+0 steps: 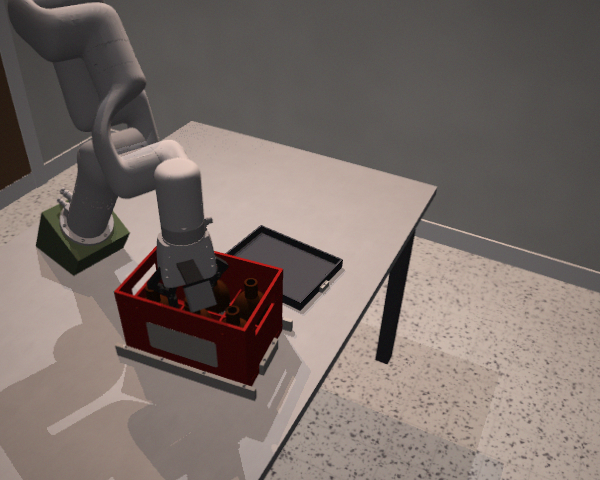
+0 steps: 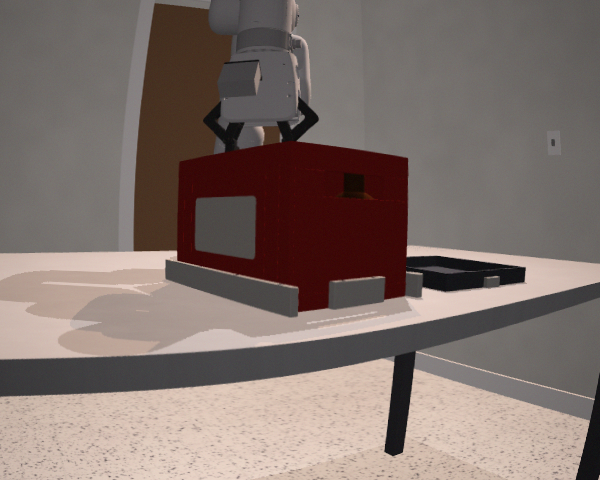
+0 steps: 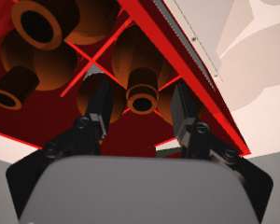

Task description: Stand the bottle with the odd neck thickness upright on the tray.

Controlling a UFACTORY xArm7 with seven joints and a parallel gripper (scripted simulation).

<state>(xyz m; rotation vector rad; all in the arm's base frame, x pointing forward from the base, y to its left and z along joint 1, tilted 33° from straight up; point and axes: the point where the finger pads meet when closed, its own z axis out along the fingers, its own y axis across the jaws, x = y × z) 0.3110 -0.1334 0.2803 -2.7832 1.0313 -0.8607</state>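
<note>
Right now the red crate is 80 mm below my hand and 40 mm to the left of it. Also, from my hand: black tray 330 mm to the left, 150 mm below, 40 mm ahead.
</note>
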